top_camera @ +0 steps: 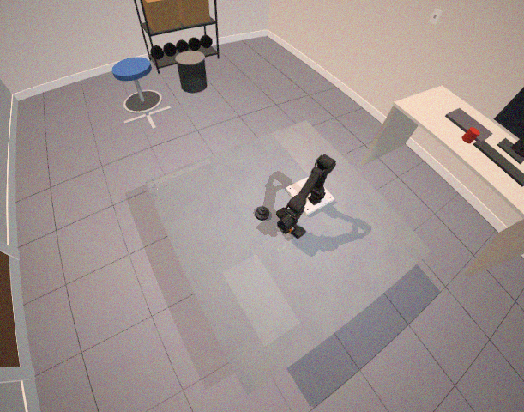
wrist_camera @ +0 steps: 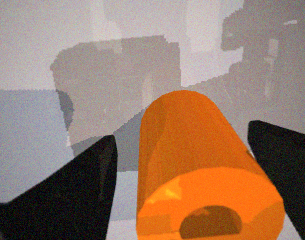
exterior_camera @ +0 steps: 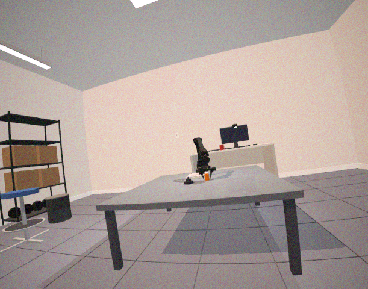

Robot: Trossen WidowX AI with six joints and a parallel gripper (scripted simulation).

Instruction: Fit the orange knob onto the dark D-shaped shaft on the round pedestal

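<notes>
Now: gripper tip 16 cm to the left of the D-shaft pedestal, 7 cm short of it and 2 cm below it. Also, from my gripper tip: orange knob: 2 cm above.
</notes>
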